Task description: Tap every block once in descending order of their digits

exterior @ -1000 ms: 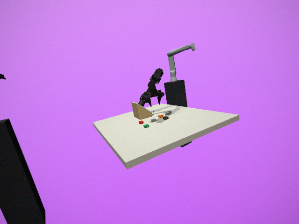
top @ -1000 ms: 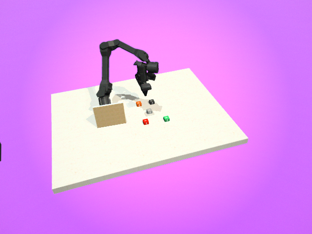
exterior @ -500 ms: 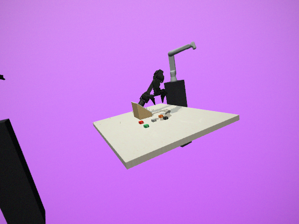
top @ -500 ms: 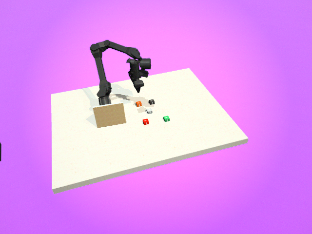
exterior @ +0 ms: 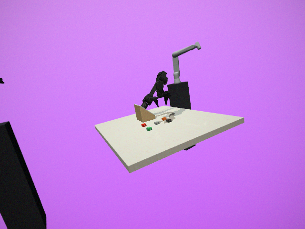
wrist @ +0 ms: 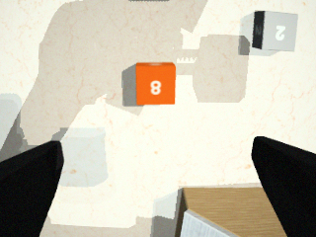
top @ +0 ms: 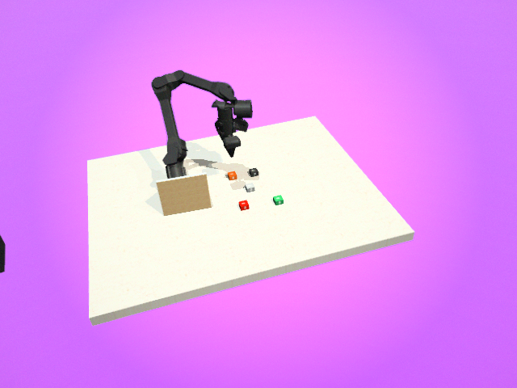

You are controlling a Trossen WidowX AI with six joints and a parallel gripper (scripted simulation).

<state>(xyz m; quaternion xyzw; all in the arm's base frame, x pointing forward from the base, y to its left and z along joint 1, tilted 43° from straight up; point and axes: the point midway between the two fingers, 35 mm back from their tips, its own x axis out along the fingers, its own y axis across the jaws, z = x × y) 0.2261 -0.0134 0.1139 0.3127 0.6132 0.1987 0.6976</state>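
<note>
The orange block lies 120 mm below my gripper tip. The rest, counted from my gripper tip: grey block (120 mm below, 110 mm to the right, 40 mm ahead); then black block (120 mm below, 90 mm ahead, 20 mm to the right); then red block (200 mm to the right, 120 mm below, 30 mm behind).
</note>
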